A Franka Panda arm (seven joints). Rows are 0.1 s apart.
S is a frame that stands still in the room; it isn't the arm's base.
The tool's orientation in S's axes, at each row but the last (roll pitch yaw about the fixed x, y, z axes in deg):
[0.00 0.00 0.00]
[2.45 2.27 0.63]
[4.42 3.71 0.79]
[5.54 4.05 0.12]
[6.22 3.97 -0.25]
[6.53 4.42 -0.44]
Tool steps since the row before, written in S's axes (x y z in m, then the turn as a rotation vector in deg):
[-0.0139 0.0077 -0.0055 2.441 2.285 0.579]
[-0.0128 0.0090 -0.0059 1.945 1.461 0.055]
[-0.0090 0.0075 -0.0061 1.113 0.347 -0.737]
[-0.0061 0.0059 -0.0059 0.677 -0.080 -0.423]
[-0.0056 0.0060 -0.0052 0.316 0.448 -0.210]
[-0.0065 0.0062 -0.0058 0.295 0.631 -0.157]
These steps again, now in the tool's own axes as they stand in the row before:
[-0.0139 0.0077 -0.0055 2.441 2.285 0.579]
[-0.0125 0.0089 -0.0068 1.957 1.444 0.071]
[-0.0085 0.0071 -0.0072 1.163 0.280 -0.687]
[-0.0057 0.0053 -0.0069 0.705 -0.117 -0.365]
[-0.0053 0.0053 -0.0062 0.328 0.426 -0.235]
[-0.0061 0.0054 -0.0069 0.301 0.614 -0.205]

